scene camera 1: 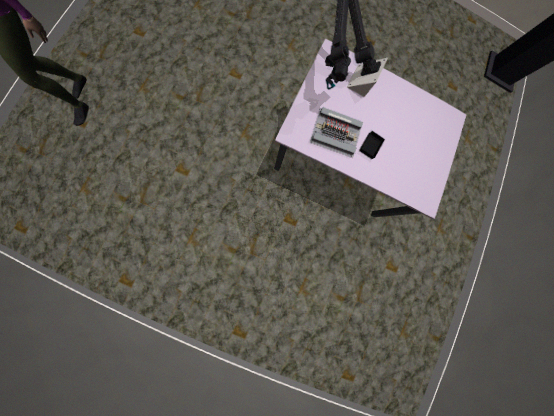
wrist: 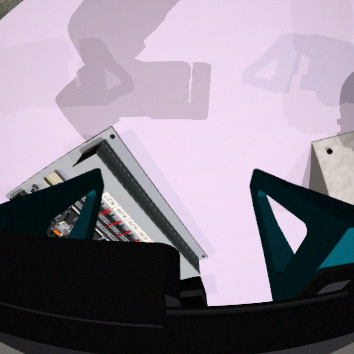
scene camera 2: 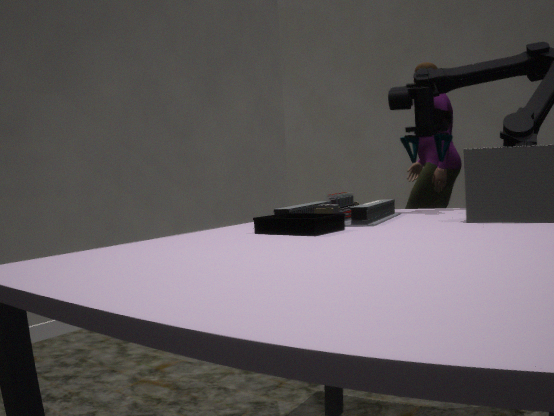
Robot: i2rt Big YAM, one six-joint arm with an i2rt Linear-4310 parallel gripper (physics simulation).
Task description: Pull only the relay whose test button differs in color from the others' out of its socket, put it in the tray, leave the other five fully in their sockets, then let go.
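Places are measured from the arm's base along level axes (x ahead, y left, z up), in metres.
Pixels of known places: gripper, fingertip midpoint: (scene camera 1: 332, 85) (wrist: 176, 176) (scene camera 2: 427, 162); arm's base at its link origin: (scene camera 1: 371, 69) (scene camera 2: 524, 175).
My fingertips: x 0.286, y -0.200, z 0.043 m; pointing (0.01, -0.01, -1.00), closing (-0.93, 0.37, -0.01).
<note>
Ahead of a thing's pixels: the offset from my fingertips to its middle. "*": to the spot under its first point. Level surfaces: height alone.
My gripper (scene camera 1: 330, 84) (scene camera 2: 427, 161) (wrist: 176, 176) is open and empty, high above the table and to one side of the grey panel (scene camera 1: 334, 145) (scene camera 2: 372, 211) (wrist: 70, 167). The row of relays {0.162 m left, 0.204 m ahead, 0.095 m down} (scene camera 1: 337, 129) (scene camera 2: 341, 198) sits on the panel between two slotted ducts. In the wrist view the left finger and the gripper body hide much of the row; red strips and an orange spot {* 0.084 m left, 0.219 m ahead, 0.073 m down} (wrist: 58, 233) show there. I cannot tell the test button colors. The black tray {0.426 m left, 0.178 m ahead, 0.125 m down} (scene camera 1: 372, 145) (scene camera 2: 300, 225) stands beside the panel; in scene camera 1 no relay shows in it.
A pale plate with holes (scene camera 1: 367, 77) (wrist: 340, 160) is near the arm base, close to my gripper's side. A grey box-like block (scene camera 2: 510, 185) stands at the right in scene camera 2. A person (scene camera 1: 17, 47) (scene camera 2: 450, 145) stands away from the table {0.143 m down} (scene camera 1: 410, 125).
</note>
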